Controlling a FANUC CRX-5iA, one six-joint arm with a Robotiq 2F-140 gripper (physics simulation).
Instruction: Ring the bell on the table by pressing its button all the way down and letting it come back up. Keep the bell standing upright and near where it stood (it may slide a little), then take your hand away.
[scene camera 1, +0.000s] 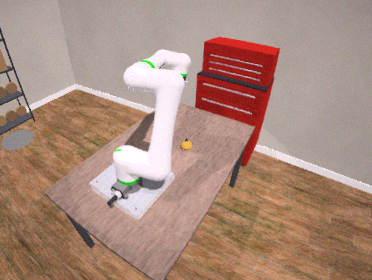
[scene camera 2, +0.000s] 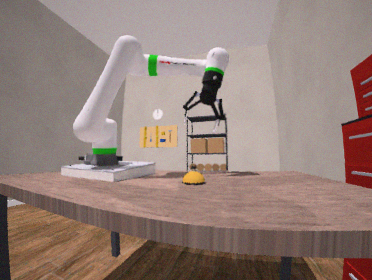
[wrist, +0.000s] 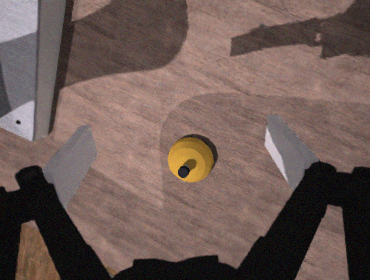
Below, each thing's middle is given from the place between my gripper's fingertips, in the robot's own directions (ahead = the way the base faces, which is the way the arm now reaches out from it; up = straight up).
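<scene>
You'd find the yellow dome bell (wrist: 195, 154) 200 mm below my hand and 130 mm to the right of it.
</scene>
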